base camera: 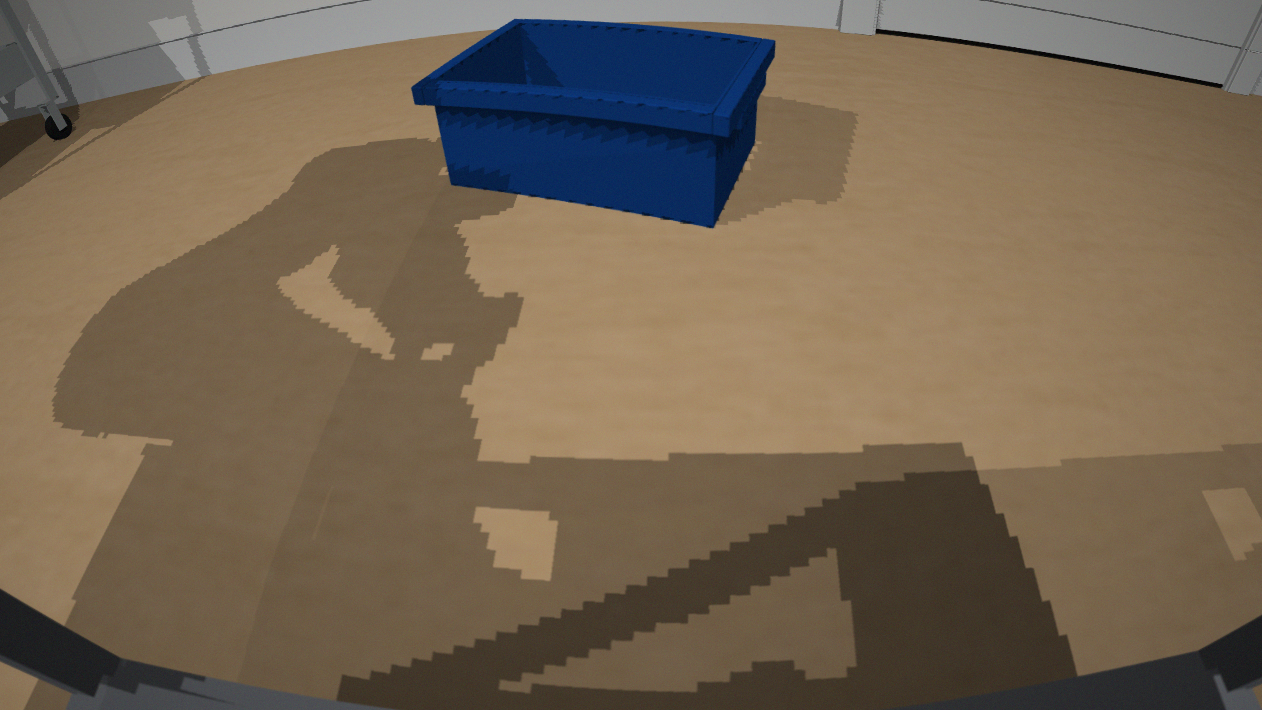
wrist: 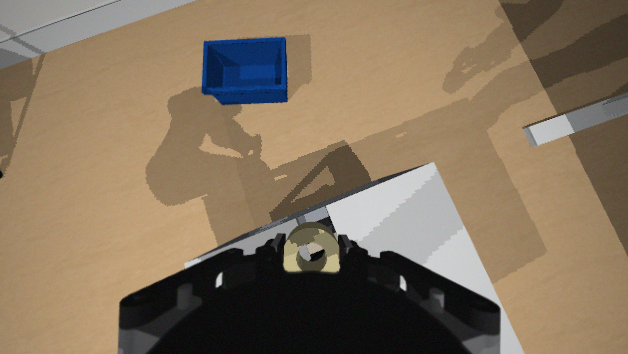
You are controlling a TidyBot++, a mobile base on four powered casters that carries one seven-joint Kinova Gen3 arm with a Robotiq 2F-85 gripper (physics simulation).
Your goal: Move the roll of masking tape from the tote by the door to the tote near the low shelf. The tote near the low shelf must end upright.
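Places are measured from the arm's base along level axes (x ahead, y right, z down), in metres.
Pixels of known places: gripper, fingertip midpoint: [wrist: 311, 245].
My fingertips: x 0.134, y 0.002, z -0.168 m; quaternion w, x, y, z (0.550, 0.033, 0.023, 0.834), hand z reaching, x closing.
Note:
Behind a point stands the place of what it marks.
My gripper [wrist: 311, 245] {x 0.134, y 0.002, z -0.168 m} is shut on the roll of masking tape [wrist: 296, 239] {x 0.146, y -0.007, z -0.180 m}, a pale yellow ring held between the fingertips over the robot's own base in the wrist view. A blue tote [base camera: 582, 158] {x 0.621, y -0.059, z 0.345 m} [wrist: 252, 96] {x 0.623, y -0.065, z 0.341 m} stands upright on the floor, ahead of the base and away from the gripper. Its visible inside shows no objects. It stands before a wall with a door-like panel [base camera: 1059, 39] {x 1.148, y 0.738, z 0.358 m} at the right, in the base camera view. A second tote and the low shelf cannot be made out.
The white top of the robot's base [wrist: 400, 220] {x 0.075, y 0.147, z 0.014 m} lies below the gripper. A wheeled leg [base camera: 39, 83] {x 1.054, y -1.135, z 0.281 m} of some furniture stands at the far left. A white bar-like piece [wrist: 550, 131] lies at the right of the wrist view. Shadows cross the wooden floor [base camera: 882, 309] {x 0.475, y 0.182, z 0.396 m}.

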